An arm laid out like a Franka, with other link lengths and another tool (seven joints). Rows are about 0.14 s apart.
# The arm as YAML. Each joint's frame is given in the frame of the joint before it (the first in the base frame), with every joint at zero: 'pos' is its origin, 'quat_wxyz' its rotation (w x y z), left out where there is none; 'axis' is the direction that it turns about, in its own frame. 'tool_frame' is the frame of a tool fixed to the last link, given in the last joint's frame.
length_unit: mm
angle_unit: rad
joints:
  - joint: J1
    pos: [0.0, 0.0, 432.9]
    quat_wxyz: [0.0, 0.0, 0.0, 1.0]
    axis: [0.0, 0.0, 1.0]
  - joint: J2
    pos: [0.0, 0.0, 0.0]
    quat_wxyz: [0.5, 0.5, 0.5, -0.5]
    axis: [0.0, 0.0, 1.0]
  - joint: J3
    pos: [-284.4, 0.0, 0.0]
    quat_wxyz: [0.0, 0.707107, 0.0, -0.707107]
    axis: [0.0, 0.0, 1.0]
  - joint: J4
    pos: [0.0, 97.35, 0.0]
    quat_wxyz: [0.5, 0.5, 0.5, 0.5]
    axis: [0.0, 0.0, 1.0]
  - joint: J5
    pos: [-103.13, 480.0, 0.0]
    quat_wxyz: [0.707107, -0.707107, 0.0, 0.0]
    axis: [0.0, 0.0, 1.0]
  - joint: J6
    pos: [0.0, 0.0, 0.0]
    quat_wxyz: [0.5, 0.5, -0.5, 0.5]
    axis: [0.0, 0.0, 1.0]
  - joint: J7
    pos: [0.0, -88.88, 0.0]
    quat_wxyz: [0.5, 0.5, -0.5, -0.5]
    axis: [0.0, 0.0, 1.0]
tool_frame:
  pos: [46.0, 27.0, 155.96]
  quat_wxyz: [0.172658, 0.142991, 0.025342, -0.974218]
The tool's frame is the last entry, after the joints.
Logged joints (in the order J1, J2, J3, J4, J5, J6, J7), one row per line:
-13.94 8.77 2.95 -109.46 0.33 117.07 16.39
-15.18 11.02 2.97 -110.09 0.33 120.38 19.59
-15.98 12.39 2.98 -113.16 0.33 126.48 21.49
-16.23 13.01 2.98 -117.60 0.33 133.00 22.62
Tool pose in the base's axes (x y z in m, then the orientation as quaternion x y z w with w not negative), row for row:
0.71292 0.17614 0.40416 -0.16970 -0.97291 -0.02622 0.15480
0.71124 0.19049 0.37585 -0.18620 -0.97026 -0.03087 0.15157
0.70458 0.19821 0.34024 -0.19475 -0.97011 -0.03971 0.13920
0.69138 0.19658 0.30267 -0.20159 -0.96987 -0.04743 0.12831
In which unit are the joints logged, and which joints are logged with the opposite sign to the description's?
The joints are logged in degrees. Opposite sign: J1.
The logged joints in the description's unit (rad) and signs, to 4 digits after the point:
0.2433 0.1531 0.0515 -1.9104 0.0058 2.0433 0.2861
0.2649 0.1923 0.0518 -1.9214 0.0058 2.1010 0.3419
0.2789 0.2162 0.0520 -1.9750 0.0058 2.2075 0.3751
0.2833 0.2271 0.0520 -2.0525 0.0058 2.3213 0.3948

